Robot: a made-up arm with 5 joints. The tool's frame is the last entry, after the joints.
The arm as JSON. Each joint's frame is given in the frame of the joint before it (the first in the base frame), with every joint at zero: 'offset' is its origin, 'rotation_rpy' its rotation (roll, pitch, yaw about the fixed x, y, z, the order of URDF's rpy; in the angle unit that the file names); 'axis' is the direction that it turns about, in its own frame. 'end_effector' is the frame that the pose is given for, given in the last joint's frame.
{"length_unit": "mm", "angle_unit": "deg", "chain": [
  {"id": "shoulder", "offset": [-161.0, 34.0, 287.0], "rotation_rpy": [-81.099, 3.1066, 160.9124], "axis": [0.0, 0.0, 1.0]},
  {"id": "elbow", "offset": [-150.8, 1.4, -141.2], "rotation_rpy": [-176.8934, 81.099, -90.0], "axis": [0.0, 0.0, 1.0]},
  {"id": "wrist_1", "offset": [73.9, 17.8, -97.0], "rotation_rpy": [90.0, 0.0, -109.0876], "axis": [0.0, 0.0, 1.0]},
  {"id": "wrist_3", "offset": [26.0, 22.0, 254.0], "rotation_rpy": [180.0, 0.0, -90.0], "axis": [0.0, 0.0, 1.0]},
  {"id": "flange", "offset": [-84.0, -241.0, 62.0], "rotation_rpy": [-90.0, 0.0, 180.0], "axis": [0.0, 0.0, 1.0]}
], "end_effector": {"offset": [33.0, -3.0, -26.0], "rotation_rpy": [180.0, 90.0, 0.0]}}
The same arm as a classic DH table. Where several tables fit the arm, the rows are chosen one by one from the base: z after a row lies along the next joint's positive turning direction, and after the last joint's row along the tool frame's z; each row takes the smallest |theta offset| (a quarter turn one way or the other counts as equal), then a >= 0, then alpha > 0; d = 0 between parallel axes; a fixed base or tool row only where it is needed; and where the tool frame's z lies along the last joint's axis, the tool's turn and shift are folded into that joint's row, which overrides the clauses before.
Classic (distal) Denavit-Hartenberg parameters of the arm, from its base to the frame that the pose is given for. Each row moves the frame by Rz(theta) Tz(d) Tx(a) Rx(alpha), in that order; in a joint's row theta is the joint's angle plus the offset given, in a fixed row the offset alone. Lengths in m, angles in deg.
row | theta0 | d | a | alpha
base (fixed) | -19.57 | 0.2836 | -0.1631 | 81.11
shoulder | 0 | -0.1201 | 0.1506 | 98.89
elbow | -19.57 | -0.104 | 0.041 | -90
wrist_1 | 40.24 | 0 | -0.0341 | 180
wrist_3 | -49.76 | -0.128 | -0.084 | 90
flange | 90 | 0.215 | 0.003 | 90
tool (fixed) | -90 | -0.033 | 0 | 0

